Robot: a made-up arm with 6 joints. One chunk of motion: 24 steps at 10 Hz.
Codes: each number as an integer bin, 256 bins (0 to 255) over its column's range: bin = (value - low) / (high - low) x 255, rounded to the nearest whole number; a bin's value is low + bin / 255 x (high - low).
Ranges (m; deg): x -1.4..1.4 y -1.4..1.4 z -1.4..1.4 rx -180..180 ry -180..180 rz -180..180
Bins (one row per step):
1: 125 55 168 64 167 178
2: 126 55 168 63 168 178
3: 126 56 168 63 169 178
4: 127 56 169 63 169 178
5: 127 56 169 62 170 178
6: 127 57 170 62 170 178
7: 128 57 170 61 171 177
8: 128 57 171 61 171 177
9: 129 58 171 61 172 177
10: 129 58 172 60 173 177
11: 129 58 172 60 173 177
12: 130 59 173 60 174 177
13: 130 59 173 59 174 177
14: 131 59 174 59 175 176
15: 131 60 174 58 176 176
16: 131 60 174 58 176 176
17: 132 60 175 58 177 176
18: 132 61 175 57 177 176
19: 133 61 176 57 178 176
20: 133 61 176 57 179 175
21: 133 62 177 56 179 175
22: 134 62 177 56 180 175
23: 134 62 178 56 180 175
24: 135 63 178 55 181 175
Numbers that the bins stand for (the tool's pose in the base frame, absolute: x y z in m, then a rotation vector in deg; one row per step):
1: -0.0275 -0.7961 0.4447 -89.65 55.76 71.29
2: -0.0165 -0.7961 0.4447 -91.06 57.18 71.29
3: -0.0165 -0.7851 0.4447 -91.06 58.59 71.29
4: -0.0055 -0.7851 0.4557 -91.06 58.59 71.29
5: -0.0055 -0.7851 0.4557 -92.47 60.00 71.29
6: -0.0055 -0.7741 0.4667 -92.47 60.00 71.29
7: 0.0055 -0.7741 0.4667 -93.88 61.41 69.88
8: 0.0055 -0.7741 0.4776 -93.88 61.41 69.88
9: 0.0165 -0.7631 0.4776 -93.88 62.82 69.88
10: 0.0165 -0.7631 0.4886 -95.29 64.24 69.88
11: 0.0165 -0.7631 0.4886 -95.29 64.24 69.88
12: 0.0275 -0.7522 0.4996 -95.29 65.65 69.88
13: 0.0275 -0.7522 0.4996 -96.71 65.65 69.88
14: 0.0384 -0.7522 0.5106 -96.71 67.06 68.47
15: 0.0384 -0.7412 0.5106 -98.12 68.47 68.47
16: 0.0384 -0.7412 0.5106 -98.12 68.47 68.47
17: 0.0494 -0.7412 0.5216 -98.12 69.88 68.47
18: 0.0494 -0.7302 0.5216 -99.53 69.88 68.47
19: 0.0604 -0.7302 0.5325 -99.53 71.29 68.47
20: 0.0604 -0.7302 0.5325 -99.53 72.71 67.06
21: 0.0604 -0.7192 0.5435 -100.94 72.71 67.06
22: 0.0714 -0.7192 0.5435 -100.94 74.12 67.06
23: 0.0714 -0.7192 0.5545 -100.94 74.12 67.06
24: 0.0824 -0.7082 0.5545 -102.35 75.53 67.06

